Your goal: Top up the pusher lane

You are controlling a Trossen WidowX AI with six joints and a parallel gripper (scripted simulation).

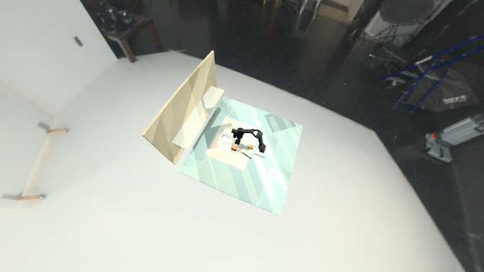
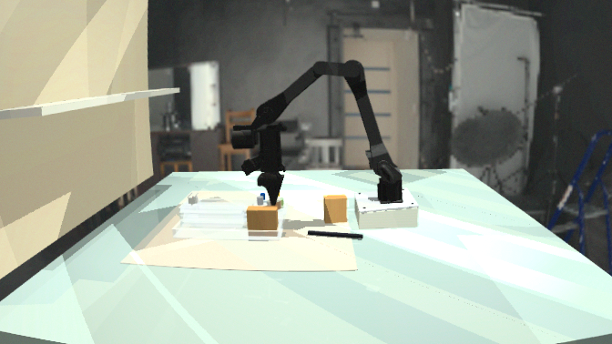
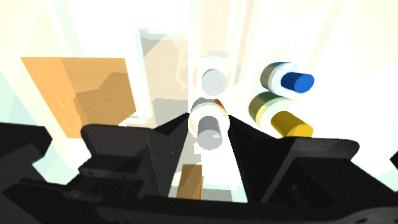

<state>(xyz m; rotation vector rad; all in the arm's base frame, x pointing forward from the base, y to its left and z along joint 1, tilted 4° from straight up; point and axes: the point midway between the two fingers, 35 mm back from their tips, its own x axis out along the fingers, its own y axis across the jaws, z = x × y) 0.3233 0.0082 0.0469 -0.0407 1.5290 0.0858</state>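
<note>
Right now my gripper tip is 14 cm short of the clear-walled pusher lane, 4 cm to the right of it and 3 cm above it. The rest, counted from my gripper tip: black pen (18 cm behind, 13 cm to the left, 4 cm below).
</note>
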